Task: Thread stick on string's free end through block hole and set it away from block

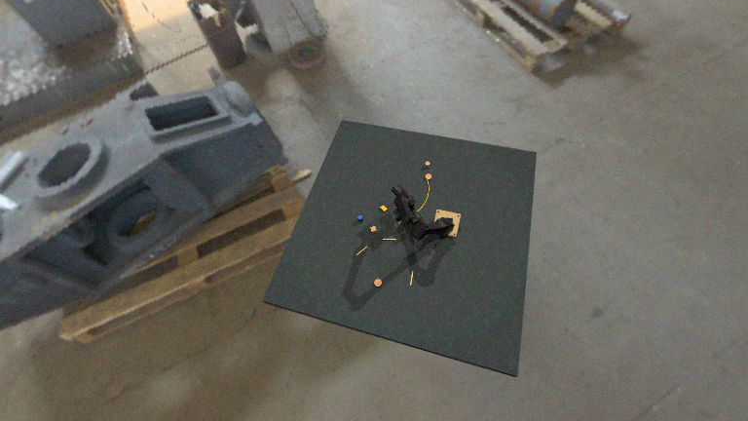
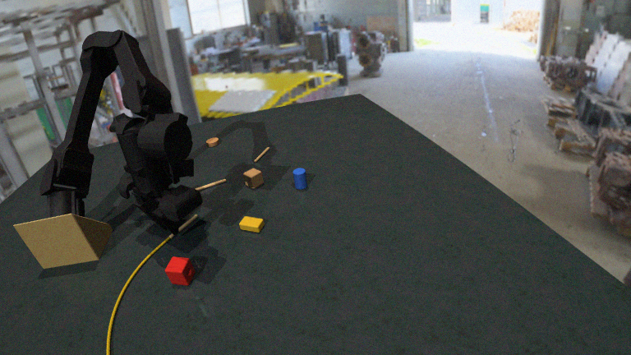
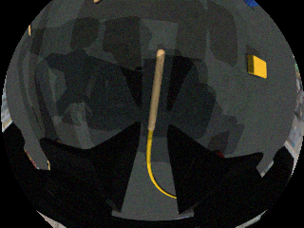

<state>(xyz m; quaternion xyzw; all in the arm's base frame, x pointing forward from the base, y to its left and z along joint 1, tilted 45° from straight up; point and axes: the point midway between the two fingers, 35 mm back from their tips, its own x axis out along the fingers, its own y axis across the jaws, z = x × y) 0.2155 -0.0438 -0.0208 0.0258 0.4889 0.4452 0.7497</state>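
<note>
Now: gripper tip 10 mm to the right of the thin wooden stick, 10 mm short of it and 10 mm above it. Also, from my gripper tip: red block (110 mm to the right, 20 mm ahead); tan wooden cube (180 mm ahead, 110 mm to the left); yellow block (150 mm ahead, 40 mm to the right, 10 mm below).
</note>
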